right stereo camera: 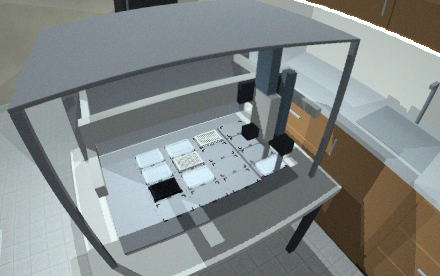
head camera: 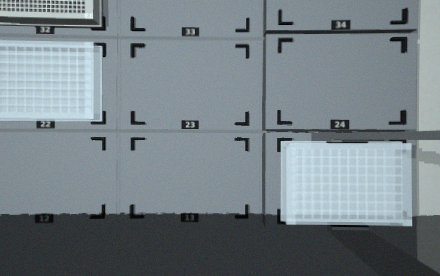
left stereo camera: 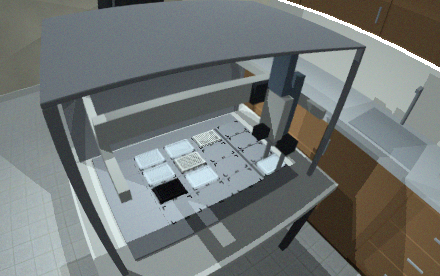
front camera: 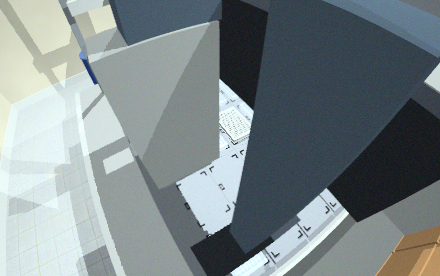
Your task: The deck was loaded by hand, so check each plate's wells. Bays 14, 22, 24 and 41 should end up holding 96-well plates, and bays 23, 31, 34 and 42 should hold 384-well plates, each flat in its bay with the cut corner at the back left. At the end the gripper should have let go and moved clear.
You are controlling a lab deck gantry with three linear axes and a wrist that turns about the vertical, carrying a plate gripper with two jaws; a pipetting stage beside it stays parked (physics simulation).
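Places are measured from the robot's base along level axes (x back, y right, z up), in millimetres.
Where they show: gripper, fingertip midpoint: (right stereo camera: 270,164) (head camera: 343,182) (left stereo camera: 271,164); robot's base at its link origin: (right stereo camera: 164,220) (left stereo camera: 173,223).
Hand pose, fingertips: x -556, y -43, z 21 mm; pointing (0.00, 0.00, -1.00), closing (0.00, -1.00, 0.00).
Things, the pixels of their top centre, and the offset from my fingertips. "spot": a spot on its surface instead.
- pale 96-well plate at its top centre: (head camera: 348,183) (front camera: 237,248) (right stereo camera: 270,163) (left stereo camera: 271,162) dx +0, dy +0, dz +8 mm
- black plate at its top centre: (left stereo camera: 169,189) (right stereo camera: 164,187) dx +492, dy -107, dz -7 mm
- enclosure's front right post at a spot on its surface: (left stereo camera: 337,110) spot: dx -146, dy +148, dz +372 mm
A pale 96-well plate (head camera: 320,200) (left stereo camera: 265,166) (right stereo camera: 262,166) (front camera: 252,264) is at bay 14, level, covering most of its corner marks. My gripper (head camera: 348,184) (left stereo camera: 273,161) (right stereo camera: 271,162) is down there and shut on it, dark pads at its back and front edges. Whether it touches the deck, and its cut corner, I cannot tell. Pale plates lie in bays 22 (head camera: 45,80) (left stereo camera: 201,176), 31 (left stereo camera: 159,174), 41 (left stereo camera: 149,158) and 42 (left stereo camera: 179,148). A black plate (left stereo camera: 170,190) (right stereo camera: 165,190) is in bay 21. Cream plates lie in bays 32 (head camera: 47,7) (left stereo camera: 189,161) and 43 (left stereo camera: 207,138) (right stereo camera: 208,137).
Bays 23 (head camera: 190,82), 24 (head camera: 342,82), 33 and 34 show no plate. A blue-grey column (front camera: 320,100) and a light grey one (front camera: 175,100) hide much of the deck in the front view. The enclosure's front right post (left stereo camera: 337,110) stands beside the deck.
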